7 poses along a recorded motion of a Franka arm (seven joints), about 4.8 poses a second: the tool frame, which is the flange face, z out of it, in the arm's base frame.
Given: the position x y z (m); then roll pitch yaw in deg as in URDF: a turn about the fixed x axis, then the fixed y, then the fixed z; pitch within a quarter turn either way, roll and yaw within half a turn.
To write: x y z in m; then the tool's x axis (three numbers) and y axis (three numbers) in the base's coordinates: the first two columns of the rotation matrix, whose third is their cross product. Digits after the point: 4 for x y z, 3 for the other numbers.
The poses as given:
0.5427, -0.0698, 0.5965, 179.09, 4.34, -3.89
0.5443, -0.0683, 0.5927, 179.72, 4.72, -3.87
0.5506, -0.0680, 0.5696, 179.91, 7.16, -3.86
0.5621, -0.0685, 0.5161, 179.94, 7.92, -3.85
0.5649, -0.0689, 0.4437, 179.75, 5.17, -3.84
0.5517, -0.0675, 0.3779, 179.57, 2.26, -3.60
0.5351, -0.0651, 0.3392, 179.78, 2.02, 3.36
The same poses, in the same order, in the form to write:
0.5427, -0.0698, 0.5965, 0.995, -0.068, -0.076, -0.067, -0.998, 0.016
0.5443, -0.0683, 0.5927, 0.994, -0.067, -0.082, -0.067, -0.998, 0.005
0.5506, -0.0680, 0.5696, 0.990, -0.067, -0.125, -0.067, -0.998, 0.002
0.5621, -0.0685, 0.5161, 0.988, -0.067, -0.138, -0.067, -0.998, 0.001
0.5649, -0.0689, 0.4437, 0.994, -0.067, -0.090, -0.067, -0.998, 0.004
0.5517, -0.0675, 0.3779, 0.997, -0.063, -0.039, -0.062, -0.998, 0.007
0.5351, -0.0651, 0.3392, 0.998, 0.059, -0.035, 0.059, -0.998, 0.004

